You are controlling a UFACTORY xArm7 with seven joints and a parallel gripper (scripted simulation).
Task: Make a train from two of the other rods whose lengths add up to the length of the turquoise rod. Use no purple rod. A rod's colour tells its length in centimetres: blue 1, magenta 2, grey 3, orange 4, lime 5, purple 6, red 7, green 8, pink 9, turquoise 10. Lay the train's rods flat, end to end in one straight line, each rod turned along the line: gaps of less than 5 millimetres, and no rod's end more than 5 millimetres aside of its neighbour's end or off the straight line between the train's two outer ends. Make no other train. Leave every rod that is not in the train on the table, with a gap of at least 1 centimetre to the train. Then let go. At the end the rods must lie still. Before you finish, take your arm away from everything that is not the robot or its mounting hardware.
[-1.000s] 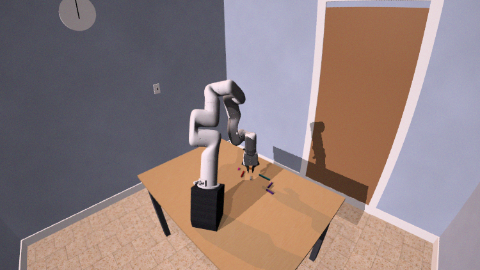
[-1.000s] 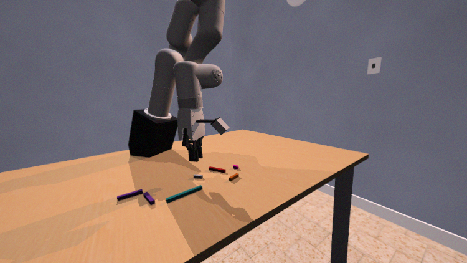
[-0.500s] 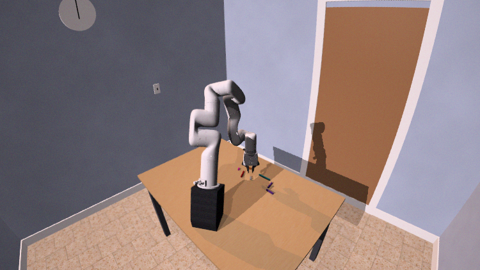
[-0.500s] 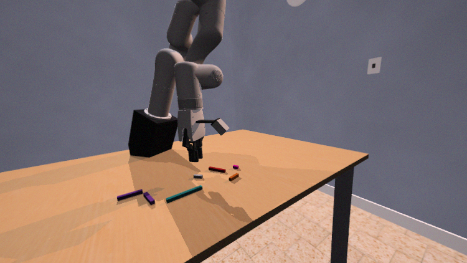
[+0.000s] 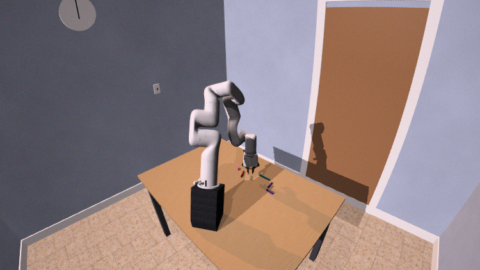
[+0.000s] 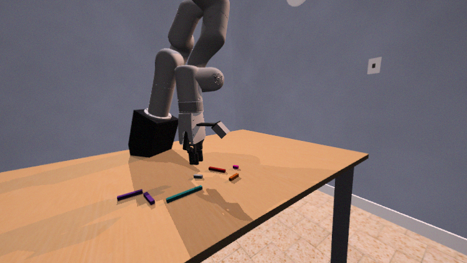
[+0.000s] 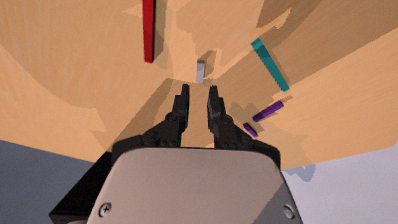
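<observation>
Right now the grey rod is 70 mm below my hand. The rest, counted from my hand: orange rod: 90 mm ahead, 90 mm to the left, 70 mm below; turquoise rod: 80 mm ahead, 70 mm to the right, 70 mm below; red rod: 80 mm to the left, 70 mm below.
</observation>
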